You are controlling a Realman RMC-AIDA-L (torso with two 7-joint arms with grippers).
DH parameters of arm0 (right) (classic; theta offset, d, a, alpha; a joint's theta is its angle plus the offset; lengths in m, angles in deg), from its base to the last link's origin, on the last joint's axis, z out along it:
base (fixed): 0 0 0 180
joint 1: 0 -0.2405 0 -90
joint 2: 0 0 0 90
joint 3: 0 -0.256 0 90
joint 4: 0 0 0 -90
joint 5: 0 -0.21 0 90
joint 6: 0 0 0 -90
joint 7: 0 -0.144 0 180
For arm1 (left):
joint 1: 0 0.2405 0 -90
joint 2: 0 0 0 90
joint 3: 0 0.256 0 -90
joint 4: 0 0 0 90
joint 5: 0 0.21 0 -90
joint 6: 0 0 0 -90
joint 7: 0 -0.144 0 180
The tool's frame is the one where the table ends.
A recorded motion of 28 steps. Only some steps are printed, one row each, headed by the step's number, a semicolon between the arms.
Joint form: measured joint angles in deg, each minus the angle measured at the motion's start. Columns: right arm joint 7, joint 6, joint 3, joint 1, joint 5, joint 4, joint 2; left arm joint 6, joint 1, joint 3, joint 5, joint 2, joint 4, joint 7.
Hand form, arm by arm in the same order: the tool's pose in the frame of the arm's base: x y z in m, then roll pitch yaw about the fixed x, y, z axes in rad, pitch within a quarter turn. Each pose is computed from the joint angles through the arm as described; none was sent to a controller.
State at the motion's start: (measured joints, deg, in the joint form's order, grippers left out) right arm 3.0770 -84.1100 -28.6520 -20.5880 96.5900 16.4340 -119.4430; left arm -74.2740 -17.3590 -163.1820 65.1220 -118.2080 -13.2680 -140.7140
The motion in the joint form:
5: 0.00 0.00 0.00 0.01 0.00 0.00 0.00; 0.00 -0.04 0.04 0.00 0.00 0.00 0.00
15: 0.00 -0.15 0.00 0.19 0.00 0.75 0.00; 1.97 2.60 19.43 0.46 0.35 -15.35 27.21
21: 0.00 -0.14 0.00 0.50 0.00 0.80 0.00; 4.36 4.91 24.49 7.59 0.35 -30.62 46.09
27: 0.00 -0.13 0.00 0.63 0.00 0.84 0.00; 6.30 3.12 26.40 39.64 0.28 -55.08 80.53
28: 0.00 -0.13 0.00 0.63 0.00 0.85 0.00; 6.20 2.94 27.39 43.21 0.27 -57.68 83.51
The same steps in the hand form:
5: 0.3228 0.2952 0.0097 -1.1852 0.7537 0.3878; -0.3947 0.2844 0.0752 -1.4237 -0.9860 -0.1862
15: 0.3210 0.2946 0.0084 -1.1780 0.7641 0.3968; -0.3637 0.3047 0.0863 -1.9323 -1.1647 0.0915
21: 0.3225 0.2929 0.0083 -1.1778 0.7649 0.3917; -0.3404 0.3157 0.1098 -2.2780 -1.1643 0.3709
27: 0.3230 0.2922 0.0082 -1.1777 0.7656 0.3897; -0.3043 0.3388 0.1320 -2.5789 -0.8758 0.7756
28: 0.3230 0.2922 0.0082 -1.1776 0.7657 0.3898; -0.2997 0.3405 0.1327 -2.5670 -0.8315 0.7828

